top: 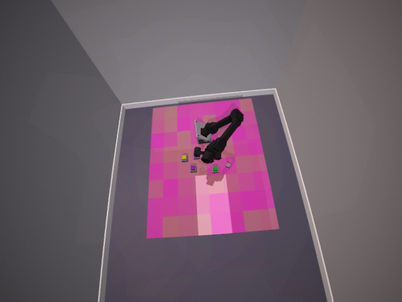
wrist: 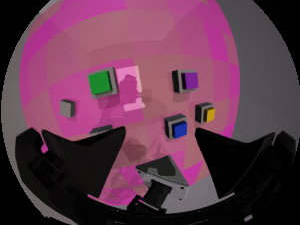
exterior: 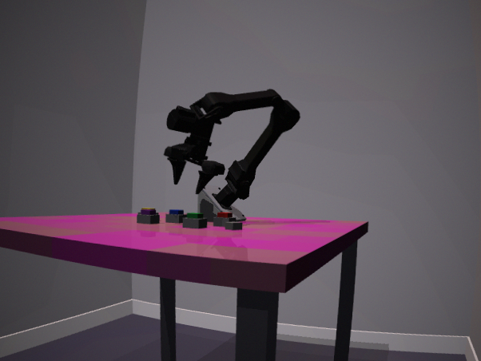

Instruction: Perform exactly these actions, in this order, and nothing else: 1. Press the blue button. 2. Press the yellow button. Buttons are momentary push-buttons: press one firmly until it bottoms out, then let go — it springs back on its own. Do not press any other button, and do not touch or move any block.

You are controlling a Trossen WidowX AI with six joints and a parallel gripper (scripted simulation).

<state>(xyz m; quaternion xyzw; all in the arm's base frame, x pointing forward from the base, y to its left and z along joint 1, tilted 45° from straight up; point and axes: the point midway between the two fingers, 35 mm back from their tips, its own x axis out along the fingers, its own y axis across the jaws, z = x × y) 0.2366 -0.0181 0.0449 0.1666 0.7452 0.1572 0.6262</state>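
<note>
Right now my gripper tip is 5 cm past the blue button, 7 cm to the left of it and 7 cm above it. Also, from my gripper tip: red button 5 cm behind, 10 cm to the left, 7 cm below; then purple button 5 cm ahead, 9 cm to the right, 7 cm below; then green button 6 cm ahead, 7 cm to the left, 7 cm below.
</note>
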